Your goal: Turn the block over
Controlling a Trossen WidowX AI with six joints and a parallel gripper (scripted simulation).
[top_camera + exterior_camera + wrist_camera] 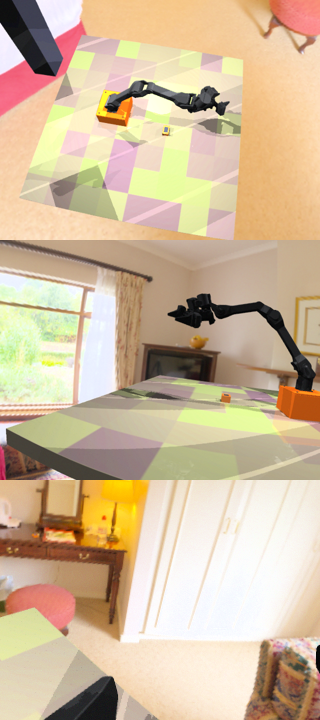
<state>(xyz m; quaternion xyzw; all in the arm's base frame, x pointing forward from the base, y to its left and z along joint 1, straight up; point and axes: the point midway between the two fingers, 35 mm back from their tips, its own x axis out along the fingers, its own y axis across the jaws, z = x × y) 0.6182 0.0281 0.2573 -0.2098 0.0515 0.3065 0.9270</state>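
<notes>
My gripper tip is now 290 mm past the orange block, 100 mm to the left of it and 340 mm above it.
</notes>
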